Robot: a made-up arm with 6 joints. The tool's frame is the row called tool. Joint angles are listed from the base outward.
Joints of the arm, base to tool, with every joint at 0 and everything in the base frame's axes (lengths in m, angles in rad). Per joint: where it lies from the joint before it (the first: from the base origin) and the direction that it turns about. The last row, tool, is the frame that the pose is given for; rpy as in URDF.
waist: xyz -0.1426 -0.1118 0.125 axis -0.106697 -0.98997 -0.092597
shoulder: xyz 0.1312 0.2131 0.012 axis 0 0 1
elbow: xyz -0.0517 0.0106 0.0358 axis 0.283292 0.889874 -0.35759
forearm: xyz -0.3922 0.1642 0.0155 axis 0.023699 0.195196 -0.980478
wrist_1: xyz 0.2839 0.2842 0.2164 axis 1 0 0
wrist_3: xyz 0.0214 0.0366 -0.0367 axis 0 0 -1
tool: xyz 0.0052 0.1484 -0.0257 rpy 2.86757 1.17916 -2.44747
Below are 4 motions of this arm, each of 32 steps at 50 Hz.
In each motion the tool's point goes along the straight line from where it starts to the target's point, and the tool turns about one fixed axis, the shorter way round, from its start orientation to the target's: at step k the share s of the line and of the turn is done. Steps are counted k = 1, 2, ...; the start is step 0. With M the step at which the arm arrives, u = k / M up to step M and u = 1 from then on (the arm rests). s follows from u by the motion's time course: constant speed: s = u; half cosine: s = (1 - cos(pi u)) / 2; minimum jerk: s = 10 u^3 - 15 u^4 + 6 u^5.
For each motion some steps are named. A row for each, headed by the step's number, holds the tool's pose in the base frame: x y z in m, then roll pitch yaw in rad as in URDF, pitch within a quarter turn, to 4 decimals.
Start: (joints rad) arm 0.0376 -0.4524 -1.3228 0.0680 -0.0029 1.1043
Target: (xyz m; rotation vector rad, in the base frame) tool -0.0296 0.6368 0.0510 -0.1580 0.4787 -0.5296
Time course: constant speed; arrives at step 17
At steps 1, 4, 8, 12, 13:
1: -0.0272 0.6566 0.0243 -0.3824 0.6966 -0.5449
4: -0.0276 0.6529 0.0293 -0.3659 0.6423 -0.5541
8: -0.0282 0.6479 0.0360 -0.3439 0.5700 -0.5675
12: -0.0288 0.6430 0.0427 -0.3218 0.4980 -0.5821
13: -0.0290 0.6417 0.0443 -0.3162 0.4800 -0.5860

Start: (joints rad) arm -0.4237 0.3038 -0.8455 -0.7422 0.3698 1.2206
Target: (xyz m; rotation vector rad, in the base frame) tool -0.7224 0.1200 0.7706 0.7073 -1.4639 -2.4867
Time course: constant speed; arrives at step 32
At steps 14, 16, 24, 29, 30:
14: -0.7740 0.3225 0.4407 1.4928 0.8980 -3.1163
16: -0.7683 0.3000 0.4774 1.4582 0.8285 -3.0785
24: -0.7453 0.2100 0.6240 1.3068 0.5610 -2.9182
29: -0.7310 0.1537 0.7156 1.1997 0.4052 -2.8074
30: -0.7281 0.1425 0.7339 1.1769 0.3754 -2.7840

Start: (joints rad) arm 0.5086 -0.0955 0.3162 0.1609 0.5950 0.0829
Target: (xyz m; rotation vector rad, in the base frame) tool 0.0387 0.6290 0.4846 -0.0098 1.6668 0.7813
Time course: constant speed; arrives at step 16
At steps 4, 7, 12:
4: -0.0024 0.6471 0.5246 1.0527 1.0660 1.6684
7: 0.0079 0.6426 0.5146 1.1998 1.0792 1.7877
12: 0.0250 0.6350 0.4979 1.4532 1.0819 1.9950

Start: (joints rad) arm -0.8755 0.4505 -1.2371 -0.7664 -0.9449 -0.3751
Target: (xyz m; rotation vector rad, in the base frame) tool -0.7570 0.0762 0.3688 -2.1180 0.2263 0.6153
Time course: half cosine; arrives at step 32
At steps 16, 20, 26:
16: -0.7720 0.1327 0.2139 -2.2657 0.3039 -0.0296
20: -0.7662 0.1111 0.2731 -2.2293 0.3919 0.0064
26: -0.7595 0.0857 0.3427 -2.1802 0.4934 0.0553

